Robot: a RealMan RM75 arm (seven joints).
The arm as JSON. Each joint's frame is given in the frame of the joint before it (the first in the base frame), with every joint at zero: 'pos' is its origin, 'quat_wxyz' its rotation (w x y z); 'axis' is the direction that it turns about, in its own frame. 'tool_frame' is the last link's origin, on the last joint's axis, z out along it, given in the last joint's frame.
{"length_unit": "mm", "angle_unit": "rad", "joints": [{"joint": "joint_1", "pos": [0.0, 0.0, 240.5], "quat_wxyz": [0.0, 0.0, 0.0, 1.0], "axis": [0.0, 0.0, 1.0]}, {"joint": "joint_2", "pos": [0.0, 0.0, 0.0], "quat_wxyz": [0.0, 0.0, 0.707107, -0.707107], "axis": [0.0, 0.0, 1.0]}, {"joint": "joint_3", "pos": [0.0, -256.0, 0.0], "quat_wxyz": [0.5, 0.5, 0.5, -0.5], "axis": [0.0, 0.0, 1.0]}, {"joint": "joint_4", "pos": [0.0, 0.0, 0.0], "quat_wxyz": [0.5, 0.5, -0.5, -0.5], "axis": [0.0, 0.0, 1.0]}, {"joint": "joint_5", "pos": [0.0, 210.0, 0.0], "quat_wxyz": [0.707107, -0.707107, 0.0, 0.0], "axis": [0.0, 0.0, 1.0]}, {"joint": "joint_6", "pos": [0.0, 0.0, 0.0], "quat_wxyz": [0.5, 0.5, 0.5, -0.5], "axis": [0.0, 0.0, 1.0]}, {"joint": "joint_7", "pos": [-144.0, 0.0, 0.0], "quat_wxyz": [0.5, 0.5, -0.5, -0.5], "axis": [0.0, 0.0, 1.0]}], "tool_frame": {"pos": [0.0, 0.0, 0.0], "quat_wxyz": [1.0, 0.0, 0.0, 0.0]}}
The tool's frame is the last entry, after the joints.
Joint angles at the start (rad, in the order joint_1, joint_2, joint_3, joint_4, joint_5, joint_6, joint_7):
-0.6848 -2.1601 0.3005 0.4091 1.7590 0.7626 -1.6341
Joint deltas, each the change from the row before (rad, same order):
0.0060 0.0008 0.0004 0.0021 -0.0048 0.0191 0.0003
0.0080 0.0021 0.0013 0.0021 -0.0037 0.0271 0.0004
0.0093 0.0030 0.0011 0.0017 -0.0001 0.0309 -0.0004
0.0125 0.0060 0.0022 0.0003 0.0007 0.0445 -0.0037
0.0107 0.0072 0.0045 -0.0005 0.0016 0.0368 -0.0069
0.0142 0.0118 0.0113 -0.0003 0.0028 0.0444 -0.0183
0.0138 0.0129 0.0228 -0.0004 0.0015 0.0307 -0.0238
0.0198 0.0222 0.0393 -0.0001 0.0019 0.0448 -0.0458
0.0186 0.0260 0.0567 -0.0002 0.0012 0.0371 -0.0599
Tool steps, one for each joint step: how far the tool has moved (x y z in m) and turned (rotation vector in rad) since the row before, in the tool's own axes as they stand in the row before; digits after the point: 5 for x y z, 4 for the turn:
0.00023 0.00018 -0.00178 -0.0134 0.0032 -0.0034
0.00027 0.00036 -0.00244 -0.0194 0.0020 -0.0017
-0.00004 0.00022 -0.00297 -0.0214 -0.0006 -0.0003
0.00007 0.00050 -0.00423 -0.0314 -0.0026 -0.0025
0.00043 0.00019 -0.00379 -0.0257 -0.0045 -0.0026
0.00106 -0.00023 -0.00515 -0.0303 -0.0096 -0.0072
0.00057 -0.00101 -0.00460 -0.0200 -0.0168 -0.0063
0.00141 -0.00146 -0.00706 -0.0283 -0.0302 -0.0151
0.00079 -0.00144 -0.00661 -0.0218 -0.0450 -0.0190

